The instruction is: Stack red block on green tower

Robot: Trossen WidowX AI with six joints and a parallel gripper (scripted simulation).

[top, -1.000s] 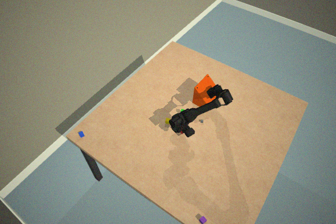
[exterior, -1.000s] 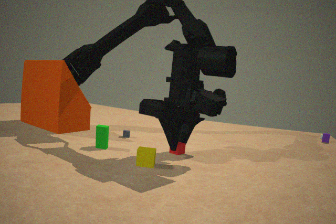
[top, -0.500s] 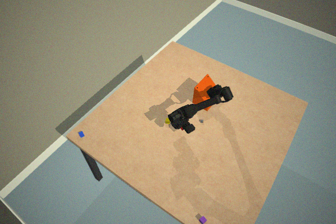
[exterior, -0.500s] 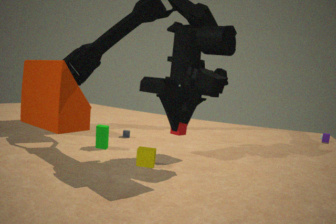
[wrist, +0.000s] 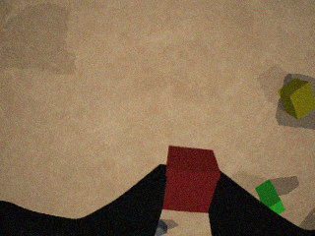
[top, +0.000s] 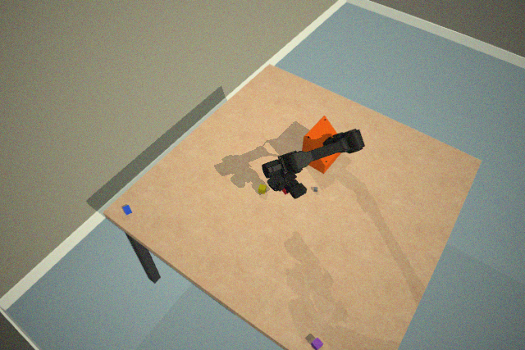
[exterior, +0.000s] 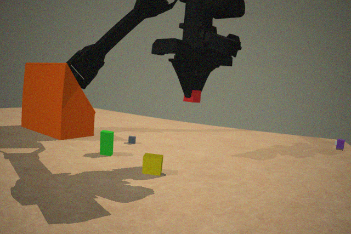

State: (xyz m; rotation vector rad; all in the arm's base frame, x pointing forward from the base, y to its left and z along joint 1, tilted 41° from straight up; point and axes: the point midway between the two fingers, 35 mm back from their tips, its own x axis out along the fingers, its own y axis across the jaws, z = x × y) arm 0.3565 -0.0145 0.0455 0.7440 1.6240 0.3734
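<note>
The yellow block is 13 cm to the right of my gripper tip and 11 cm below it. The rest, counted from my gripper tip: purple block: 38 cm ahead, 46 cm to the left, 11 cm below; red block: right at my gripper tip; small grey block: 16 cm behind, 5 cm to the left, 12 cm below.
</note>
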